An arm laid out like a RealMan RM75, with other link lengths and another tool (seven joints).
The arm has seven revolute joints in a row. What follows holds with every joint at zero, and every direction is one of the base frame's.
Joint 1 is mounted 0.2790 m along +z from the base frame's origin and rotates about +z.
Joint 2 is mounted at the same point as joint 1 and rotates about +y.
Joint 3 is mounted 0.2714 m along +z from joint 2 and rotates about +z.
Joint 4 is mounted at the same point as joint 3 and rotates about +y.
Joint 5 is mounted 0.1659 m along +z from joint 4 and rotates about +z.
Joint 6 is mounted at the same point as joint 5 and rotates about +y.
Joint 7 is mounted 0.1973 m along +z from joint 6 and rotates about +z.
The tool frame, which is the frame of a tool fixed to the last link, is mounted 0.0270 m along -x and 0.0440 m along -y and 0.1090 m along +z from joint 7; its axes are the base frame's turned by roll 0.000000, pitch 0.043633 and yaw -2.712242 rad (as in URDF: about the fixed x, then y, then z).
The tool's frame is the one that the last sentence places.
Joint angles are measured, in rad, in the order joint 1, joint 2, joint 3, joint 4, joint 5, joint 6, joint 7. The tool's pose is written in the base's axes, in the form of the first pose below.
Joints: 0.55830 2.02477 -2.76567 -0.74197 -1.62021 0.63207 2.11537
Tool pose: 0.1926 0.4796 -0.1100 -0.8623 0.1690 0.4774 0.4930 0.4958 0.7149
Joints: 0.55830 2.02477 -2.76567 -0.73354 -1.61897 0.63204 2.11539
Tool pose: 0.1958 0.4805 -0.1090 -0.8649 0.1708 0.4720 0.4900 0.4916 0.7199
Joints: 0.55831 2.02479 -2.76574 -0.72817 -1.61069 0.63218 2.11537
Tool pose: 0.1993 0.4816 -0.1077 -0.8639 0.1769 0.4716 0.4935 0.4845 0.7223
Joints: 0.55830 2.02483 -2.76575 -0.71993 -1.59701 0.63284 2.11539
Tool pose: 0.2048 0.4833 -0.1055 -0.8618 0.1864 0.4717 0.4996 0.4727 0.7260
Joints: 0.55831 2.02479 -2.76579 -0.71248 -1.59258 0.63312 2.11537
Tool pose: 0.2083 0.4843 -0.1041 -0.8628 0.1900 0.4684 0.4991 0.4667 0.7301
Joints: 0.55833 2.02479 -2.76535 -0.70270 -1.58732 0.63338 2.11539
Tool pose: 0.2127 0.4856 -0.1022 -0.8641 0.1944 0.4642 0.4984 0.4589 0.7355
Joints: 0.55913 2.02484 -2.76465 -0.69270 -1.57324 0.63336 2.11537
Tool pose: 0.2186 0.4875 -0.0996 -0.8622 0.2040 0.4636 0.5034 0.4459 0.7401
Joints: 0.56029 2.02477 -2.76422 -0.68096 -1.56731 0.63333 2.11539
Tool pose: 0.2233 0.4892 -0.0973 -0.8640 0.2082 0.4584 0.5014 0.4374 0.7465
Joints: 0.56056 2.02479 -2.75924 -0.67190 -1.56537 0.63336 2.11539
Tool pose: 0.2269 0.4911 -0.0945 -0.8648 0.2104 0.4559 0.5008 0.4285 0.7521
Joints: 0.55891 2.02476 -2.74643 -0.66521 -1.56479 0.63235 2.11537
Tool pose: 0.2307 0.4935 -0.0903 -0.8625 0.2143 0.4585 0.5054 0.4146 0.7568
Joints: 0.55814 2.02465 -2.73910 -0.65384 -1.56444 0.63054 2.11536
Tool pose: 0.2357 0.4954 -0.0871 -0.8636 0.2183 0.4545 0.5039 0.4040 0.7634
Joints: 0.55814 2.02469 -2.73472 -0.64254 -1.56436 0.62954 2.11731
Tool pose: 0.2400 0.4969 -0.0845 -0.8648 0.2218 0.4506 0.5021 0.3955 0.7691
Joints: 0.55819 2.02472 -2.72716 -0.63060 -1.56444 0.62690 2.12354
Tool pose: 0.2450 0.4988 -0.0812 -0.8630 0.2282 0.4507 0.5052 0.3839 0.7729
